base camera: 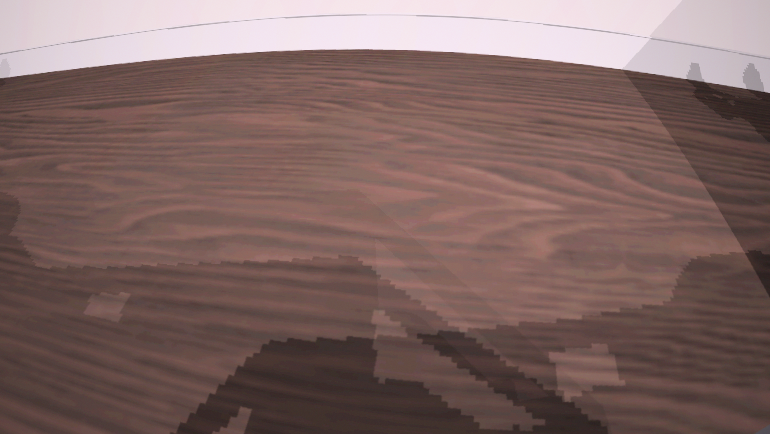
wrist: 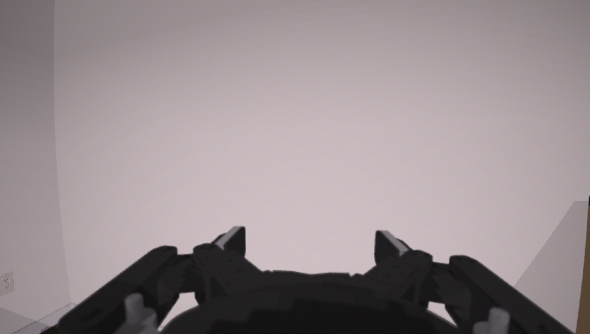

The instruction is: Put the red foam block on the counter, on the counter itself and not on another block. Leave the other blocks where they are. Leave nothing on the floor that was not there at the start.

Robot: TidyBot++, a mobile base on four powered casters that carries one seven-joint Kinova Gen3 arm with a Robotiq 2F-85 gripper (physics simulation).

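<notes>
My gripper [wrist: 309,243] is open in the wrist view, with its two fingers wide apart and the pale wall behind the gap between them. A narrow tan strip of the counter [wrist: 585,290] shows at the right edge of the wrist view, with a small dark bit of its top edge above. The red foam block does not show in either view, and neither do the other blocks.
A pale wall [wrist: 310,125] faces me, with a corner at the left and a socket [wrist: 6,283] low down. In the base view the brown wood floor [base camera: 350,134] runs to a white baseboard [base camera: 366,33]. Shadows lie across the floor.
</notes>
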